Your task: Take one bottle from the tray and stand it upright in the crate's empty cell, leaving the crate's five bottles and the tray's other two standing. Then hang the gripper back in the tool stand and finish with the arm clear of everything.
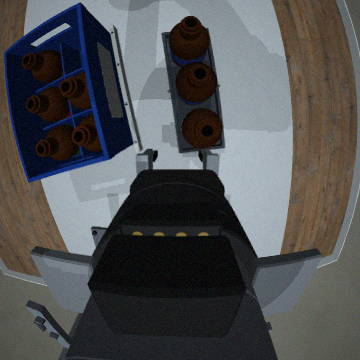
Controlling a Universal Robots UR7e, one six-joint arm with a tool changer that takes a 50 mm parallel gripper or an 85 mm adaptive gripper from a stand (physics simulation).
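Frame: origin at the arm's base, x right, y ahead, z up, level; millimetres.
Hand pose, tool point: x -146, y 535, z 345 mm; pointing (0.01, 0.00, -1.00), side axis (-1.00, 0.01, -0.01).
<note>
Things, the pixels of their top centre, and the offset from my tool point. "pt": a spot on its surface instead. Level surfaces: height alone.
- dark grey tray, surface spot: (175, 112) pt dx +8, dy -77, dz -373 mm
- thin light rail, middle of its top: (121, 83) dx +122, dy -148, dz -369 mm
- pale table surface, its level: dz -399 mm
- small grey bracket, surface spot: (47, 322) pt dx +186, dy +174, dz -57 mm
A dark grey tray (175, 112) at the upper middle holds three brown bottles (189, 42) (196, 82) (202, 128) standing in a row. The blue crate (95, 150) at the upper left has five brown bottles standing in its cells, among them one (47, 66) at the far left and one (89, 135) at the near right. Its empty cell (72, 56) is at the far right corner. My gripper (177, 156) is open, with nothing between its fingers. The fingertips show just below the near end of the tray, with the crate to their left.
A thin light rail (126, 90) runs along the crate's right side. Wooden strips (320, 125) border the pale table surface (255, 160). Grey plates (62, 275) (292, 280) flank the gripper body, and a small grey bracket (47, 322) shows at the lower left.
</note>
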